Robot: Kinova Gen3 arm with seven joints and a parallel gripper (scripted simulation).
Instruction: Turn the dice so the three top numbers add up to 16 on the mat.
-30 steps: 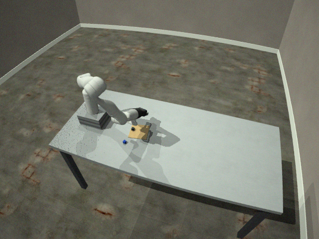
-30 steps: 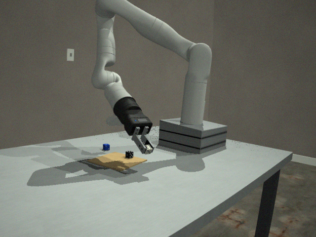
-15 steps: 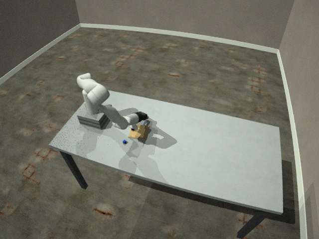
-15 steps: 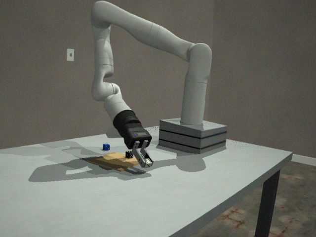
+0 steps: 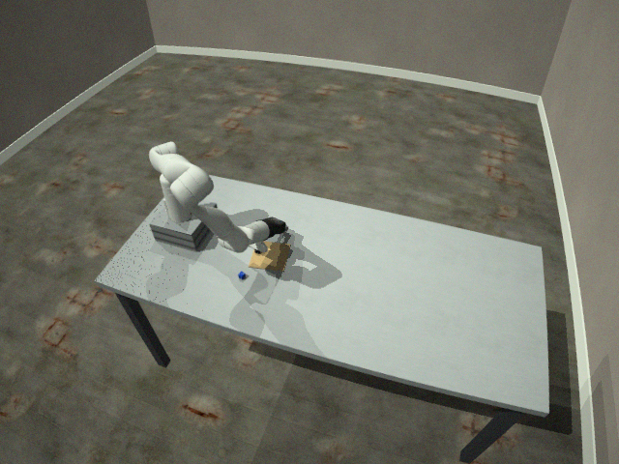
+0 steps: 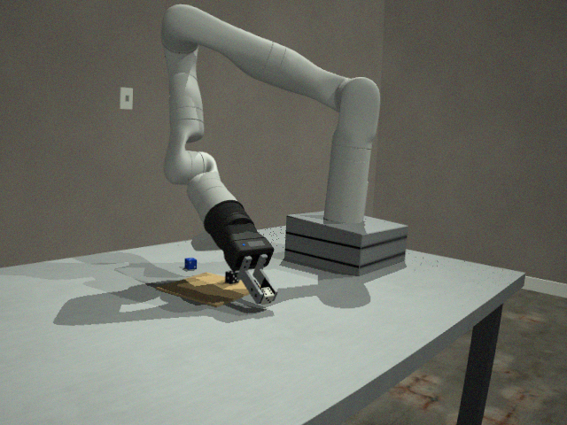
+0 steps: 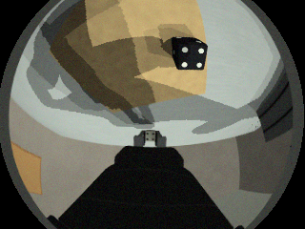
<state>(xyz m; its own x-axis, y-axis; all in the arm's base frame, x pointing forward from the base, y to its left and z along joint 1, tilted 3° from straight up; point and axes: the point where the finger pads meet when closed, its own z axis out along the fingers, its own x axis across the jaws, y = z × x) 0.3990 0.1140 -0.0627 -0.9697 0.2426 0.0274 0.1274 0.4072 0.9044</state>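
The white die lies 1 cm to the left of my hand and 1 cm below it. The rest, counted from my hand: tan mat (13 cm to the right, 3 cm below, 1 cm behind); then blue die (26 cm to the right, 7 cm behind, 2 cm below); then black die (13 cm to the right, 6 cm behind, 2 cm below).
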